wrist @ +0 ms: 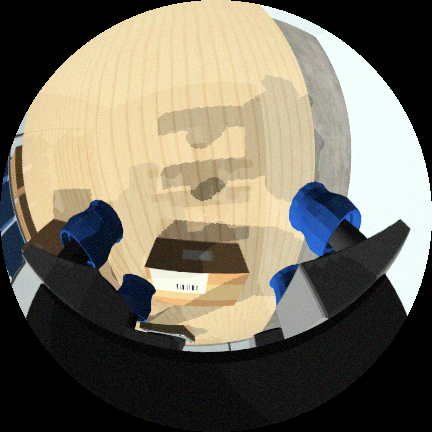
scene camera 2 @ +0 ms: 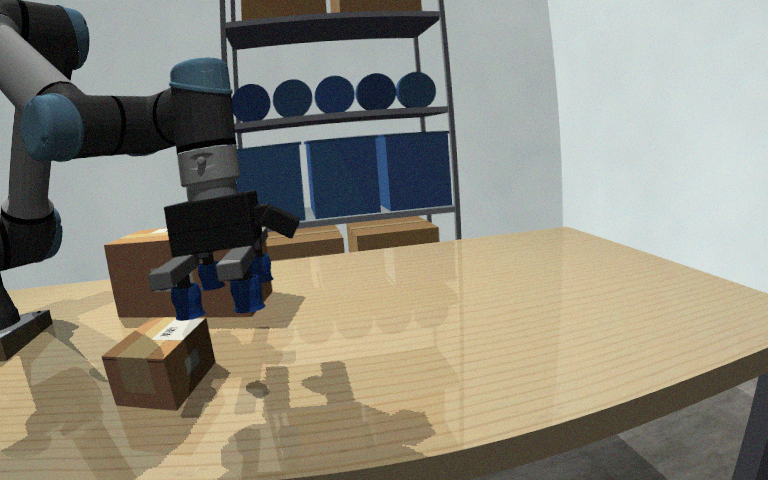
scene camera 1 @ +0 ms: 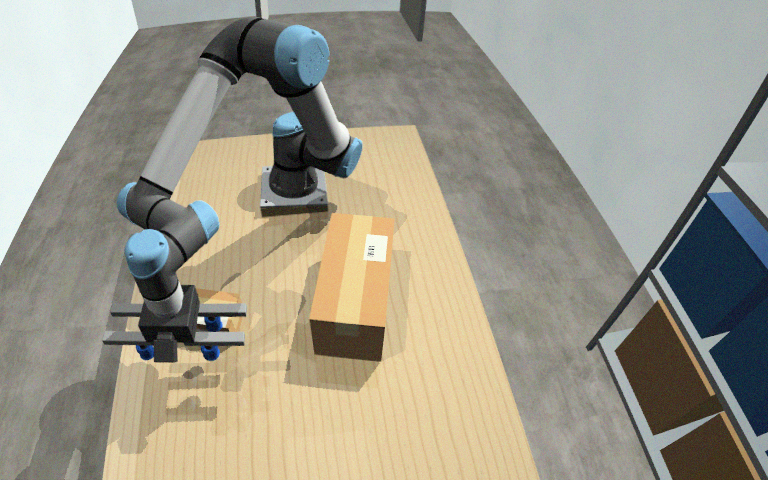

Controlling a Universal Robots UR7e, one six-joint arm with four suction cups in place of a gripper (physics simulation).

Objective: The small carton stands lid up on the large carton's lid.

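Observation:
The small carton stands lid up on the table, with tape and a white label on its lid. In scene camera 1 the gripper hides most of it. The large carton stands lid up on the table, apart from the small one; its lid shows bare tape and a label in scene camera 1. My gripper, with four blue suction cups, is over the small carton's area and holds nothing. No cup is seen touching a lid; the exact gap is hard to tell.
The wooden table carries both cartons and the arm's base. A shelf rack with blue bins, round blue things and brown boxes stands beyond the table. Arm shadows fall across the table top.

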